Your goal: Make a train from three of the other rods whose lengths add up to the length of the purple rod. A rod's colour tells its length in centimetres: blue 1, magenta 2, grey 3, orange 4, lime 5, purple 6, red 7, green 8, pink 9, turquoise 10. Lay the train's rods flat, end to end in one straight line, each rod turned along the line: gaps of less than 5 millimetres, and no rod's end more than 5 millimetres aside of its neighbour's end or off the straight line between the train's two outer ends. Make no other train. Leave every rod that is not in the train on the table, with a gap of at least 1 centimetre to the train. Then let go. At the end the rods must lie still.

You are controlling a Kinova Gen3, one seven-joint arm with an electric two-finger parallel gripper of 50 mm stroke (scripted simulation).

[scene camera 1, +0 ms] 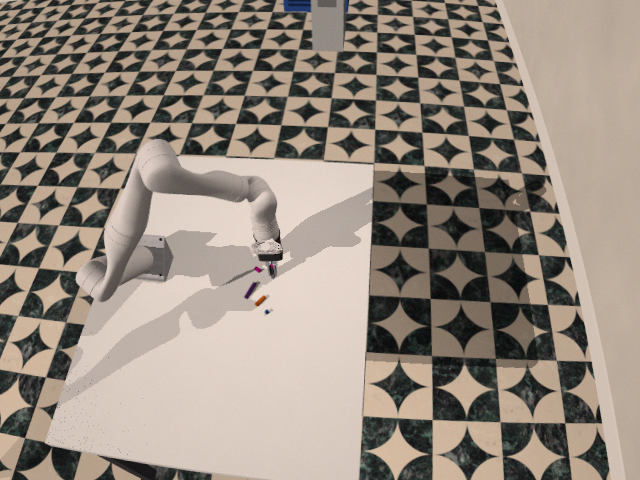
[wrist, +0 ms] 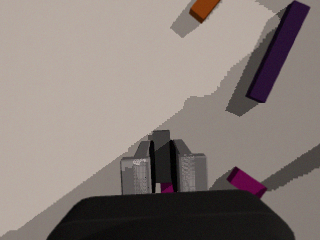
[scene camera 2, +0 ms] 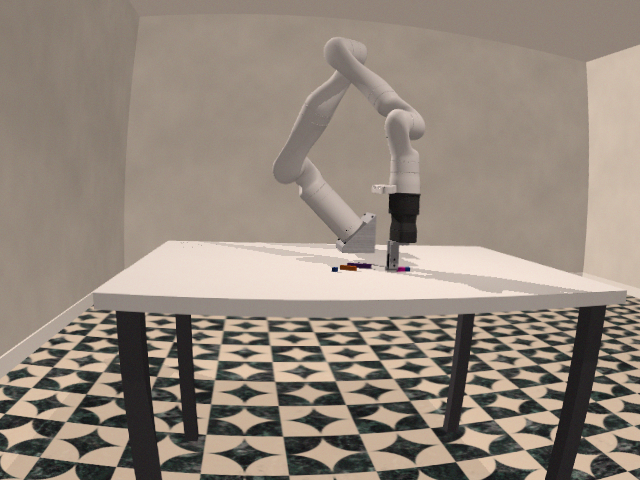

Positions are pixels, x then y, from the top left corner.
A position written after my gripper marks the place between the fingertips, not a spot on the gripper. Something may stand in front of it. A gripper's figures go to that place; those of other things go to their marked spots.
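There's a dark grey rod (wrist: pixel 161 138) that is 18 cm from the lens, and my gripper (wrist: pixel 162 158) is 18 cm from the lens too.
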